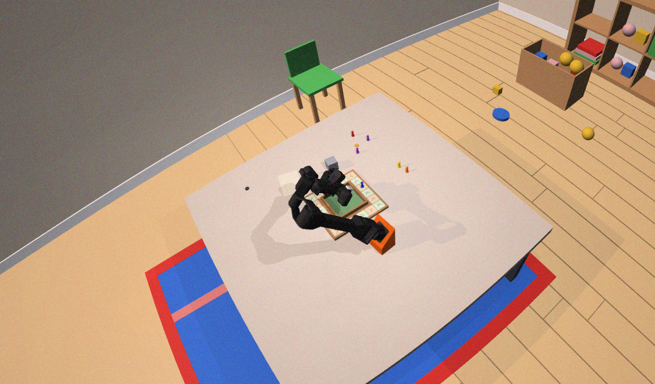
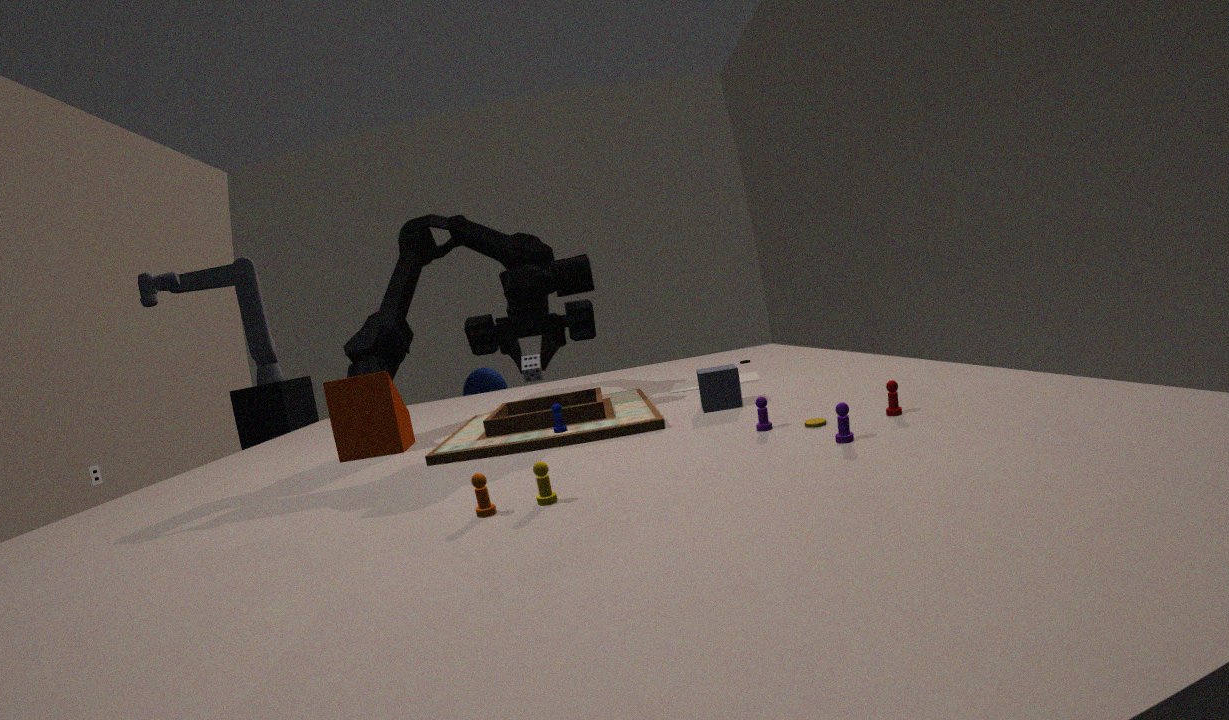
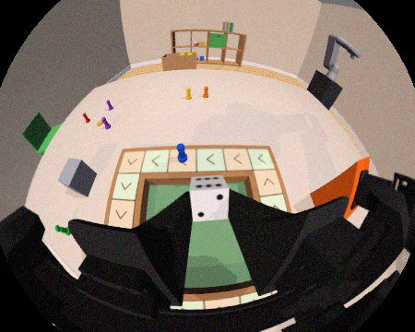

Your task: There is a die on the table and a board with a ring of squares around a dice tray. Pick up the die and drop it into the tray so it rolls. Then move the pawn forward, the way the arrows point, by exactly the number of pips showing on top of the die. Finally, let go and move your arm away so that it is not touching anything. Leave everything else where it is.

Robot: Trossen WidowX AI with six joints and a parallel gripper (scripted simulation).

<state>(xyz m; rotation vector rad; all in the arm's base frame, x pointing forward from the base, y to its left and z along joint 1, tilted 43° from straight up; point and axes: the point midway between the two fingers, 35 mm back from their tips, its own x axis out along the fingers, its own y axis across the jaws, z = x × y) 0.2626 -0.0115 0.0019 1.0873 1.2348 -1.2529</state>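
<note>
Now: the blue pawn 30 mm ahead of my gripper tip, 90 mm to the right of it and 60 mm below it. Round my gripper tip: yellow pawn: 20 mm ahead, 310 mm to the right, 70 mm below; green dice tray: 10 mm ahead, 30 mm to the left, 80 mm below; white die: right at my gripper tip.
</note>
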